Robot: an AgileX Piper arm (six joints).
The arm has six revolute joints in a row. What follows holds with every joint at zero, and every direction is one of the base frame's. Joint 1 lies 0.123 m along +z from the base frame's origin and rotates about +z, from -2.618 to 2.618 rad. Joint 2 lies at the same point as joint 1 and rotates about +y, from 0 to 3.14 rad. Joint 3 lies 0.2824 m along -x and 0.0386 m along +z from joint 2 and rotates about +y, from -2.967 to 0 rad. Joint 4 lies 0.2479 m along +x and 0.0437 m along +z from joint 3 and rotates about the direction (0.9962, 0, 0.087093), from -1.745 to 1.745 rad. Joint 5 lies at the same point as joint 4 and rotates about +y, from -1.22 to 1.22 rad. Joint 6 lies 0.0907 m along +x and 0.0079 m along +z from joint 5 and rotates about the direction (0.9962, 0, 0.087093), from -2.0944 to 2.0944 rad. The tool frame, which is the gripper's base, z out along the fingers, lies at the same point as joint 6; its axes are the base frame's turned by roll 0, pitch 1.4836 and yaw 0 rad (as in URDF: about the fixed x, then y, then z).
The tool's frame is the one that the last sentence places.
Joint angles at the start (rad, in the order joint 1, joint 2, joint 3, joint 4, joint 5, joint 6):
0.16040 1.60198 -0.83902 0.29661 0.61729 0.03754
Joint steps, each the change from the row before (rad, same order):
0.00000 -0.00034 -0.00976 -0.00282 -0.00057 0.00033
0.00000 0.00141 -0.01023 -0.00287 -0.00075 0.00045
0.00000 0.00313 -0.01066 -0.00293 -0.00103 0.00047
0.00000 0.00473 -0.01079 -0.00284 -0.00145 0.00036
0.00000 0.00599 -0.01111 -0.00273 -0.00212 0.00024
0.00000 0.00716 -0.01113 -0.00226 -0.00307 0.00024
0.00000 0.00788 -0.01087 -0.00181 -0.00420 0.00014
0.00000 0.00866 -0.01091 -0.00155 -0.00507 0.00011
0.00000 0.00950 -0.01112 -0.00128 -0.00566 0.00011
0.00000 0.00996 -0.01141 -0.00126 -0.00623 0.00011
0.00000 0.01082 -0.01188 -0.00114 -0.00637 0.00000
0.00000 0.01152 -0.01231 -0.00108 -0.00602 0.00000
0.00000 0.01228 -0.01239 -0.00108 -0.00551 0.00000
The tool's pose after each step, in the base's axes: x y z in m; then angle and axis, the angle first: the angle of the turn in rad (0 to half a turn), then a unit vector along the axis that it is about. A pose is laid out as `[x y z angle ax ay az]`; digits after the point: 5 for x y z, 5 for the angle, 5 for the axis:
[0.27923 0.06063 0.18095 2.87789 0.04626 0.99223 0.11551]
[0.28162 0.06085 0.18298 2.86836 0.04510 0.99228 0.11553]
[0.28421 0.06110 0.18463 2.85980 0.04401 0.99235 0.11538]
[0.28695 0.06137 0.18587 2.85225 0.04298 0.99242 0.11510]
[0.28989 0.06166 0.18684 2.84494 0.04202 0.99251 0.11474]
[0.29298 0.06198 0.18749 2.83784 0.04134 0.99257 0.11443]
[0.29616 0.06232 0.18789 2.83061 0.04087 0.99262 0.11417]
[0.29946 0.06267 0.18807 2.82325 0.04056 0.99266 0.11393]
[0.30290 0.06304 0.18806 2.81594 0.04040 0.99269 0.11372]
[0.30648 0.06343 0.18797 2.80824 0.04030 0.99272 0.11351]
[0.31021 0.06384 0.18770 2.80077 0.04020 0.99275 0.11330]
[0.31404 0.06429 0.18729 2.79391 0.04011 0.99278 0.11307]
[0.31787 0.06474 0.18660 2.78823 0.04002 0.99282 0.11277]

